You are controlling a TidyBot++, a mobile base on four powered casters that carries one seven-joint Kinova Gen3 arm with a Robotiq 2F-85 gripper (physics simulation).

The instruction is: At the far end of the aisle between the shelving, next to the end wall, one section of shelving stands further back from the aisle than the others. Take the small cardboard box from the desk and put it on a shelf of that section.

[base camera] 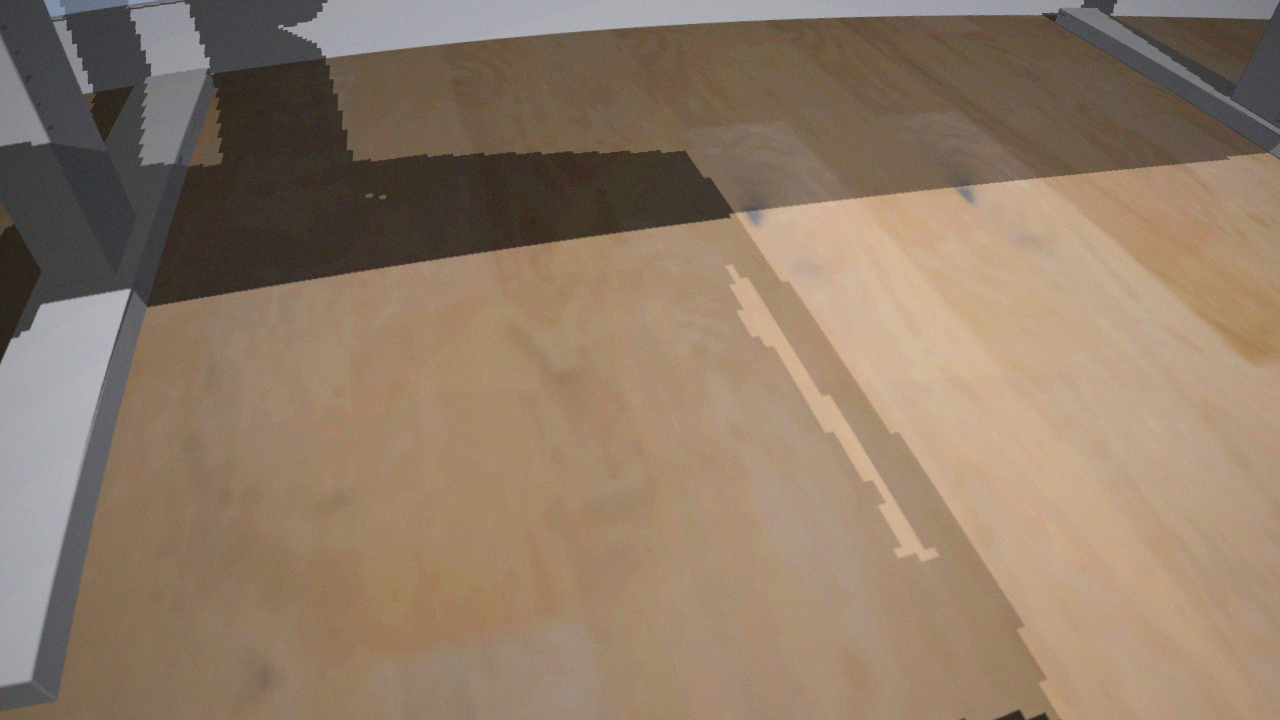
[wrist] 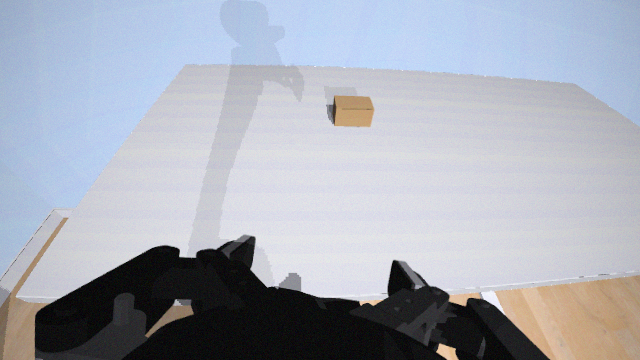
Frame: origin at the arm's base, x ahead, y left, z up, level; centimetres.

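Where they show: gripper, fingertip midpoint: (wrist: 321, 263).
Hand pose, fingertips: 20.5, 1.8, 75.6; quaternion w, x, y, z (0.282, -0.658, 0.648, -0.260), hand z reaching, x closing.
Observation:
Each offset is from my fingertips to the centre of the thing, as dx, dy, dz. "spot": to the spot under its first point. Level surfaces: height alone.
The small cardboard box {+48.4, -0.8, -17.8} (wrist: 353, 111) rests on the white desk {dz -20.3} (wrist: 400, 200), toward its far edge, a little right of the middle in the wrist view. My gripper (wrist: 321, 263) is open and empty. It shows at the bottom of the wrist view, over the desk's near side and apart from the box. The section of shelving that the task names does not show in either view.
A light blue wall (wrist: 450, 35) stands behind the desk. The arm's shadow falls across the desk left of the box. In the base view, desk leg feet (base camera: 67, 465) {spot: +74.9, -79.0, -114.0} (base camera: 1163, 76) stand on the wooden floor {dz -115.3} (base camera: 447, 447) at the left and the upper right.

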